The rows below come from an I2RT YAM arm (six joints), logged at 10 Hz.
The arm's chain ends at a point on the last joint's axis. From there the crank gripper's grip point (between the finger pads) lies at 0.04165 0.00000 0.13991 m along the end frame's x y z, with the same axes.
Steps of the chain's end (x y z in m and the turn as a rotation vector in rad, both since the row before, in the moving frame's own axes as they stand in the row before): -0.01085, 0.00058, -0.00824, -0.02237, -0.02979, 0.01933; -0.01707, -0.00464, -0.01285, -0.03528, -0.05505, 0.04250; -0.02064, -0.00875, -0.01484, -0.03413, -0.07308, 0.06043; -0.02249, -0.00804, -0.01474, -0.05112, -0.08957, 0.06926; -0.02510, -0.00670, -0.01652, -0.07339, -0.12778, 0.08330; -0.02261, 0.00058, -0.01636, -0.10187, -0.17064, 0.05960; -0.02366, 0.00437, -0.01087, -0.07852, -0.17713, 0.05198
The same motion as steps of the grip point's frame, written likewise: -0.01507, 0.00449, -0.00711, -0.02237, -0.02979, 0.01933; -0.02497, 0.00194, -0.01089, -0.03528, -0.05505, 0.04250; -0.03118, -0.00173, -0.01230, -0.03413, -0.07308, 0.06043; -0.03550, 0.00163, -0.01184, -0.05112, -0.08957, 0.06926; -0.04380, 0.00642, -0.01287, -0.07339, -0.12778, 0.08330; -0.04741, 0.01685, -0.01218, -0.10187, -0.17064, 0.05960; -0.04927, 0.01708, -0.00624, -0.07852, -0.17713, 0.05198
